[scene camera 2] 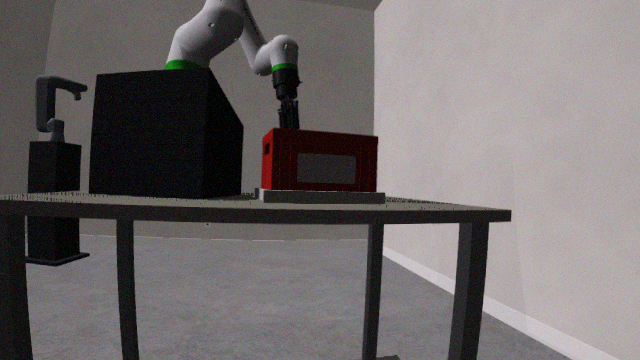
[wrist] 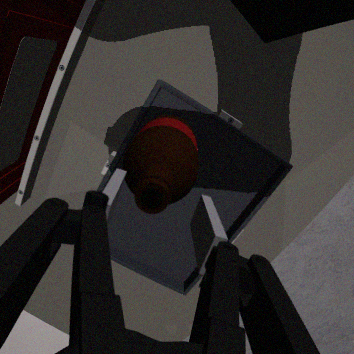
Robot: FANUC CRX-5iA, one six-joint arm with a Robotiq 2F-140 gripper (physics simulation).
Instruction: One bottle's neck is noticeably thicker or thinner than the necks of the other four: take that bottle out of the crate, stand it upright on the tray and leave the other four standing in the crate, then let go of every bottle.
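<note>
A brown bottle with a red band stands on the dark grey tray in the wrist view, seen from above with its mouth towards the camera. My gripper is open, with its two fingers apart on either side of the bottle's neck and a gap visible on each side. The red crate is in front of the gripper in the scene view, and part of its side shows at the upper left of the wrist view. The crate's inside and the other bottles are hidden. The tray does not show in the scene view.
The crate sits in a low grey frame on the table. The black robot pedestal stands left of the crate. Small brackets sit at the tray's sides. Another arm stands at the far left, beyond the table.
</note>
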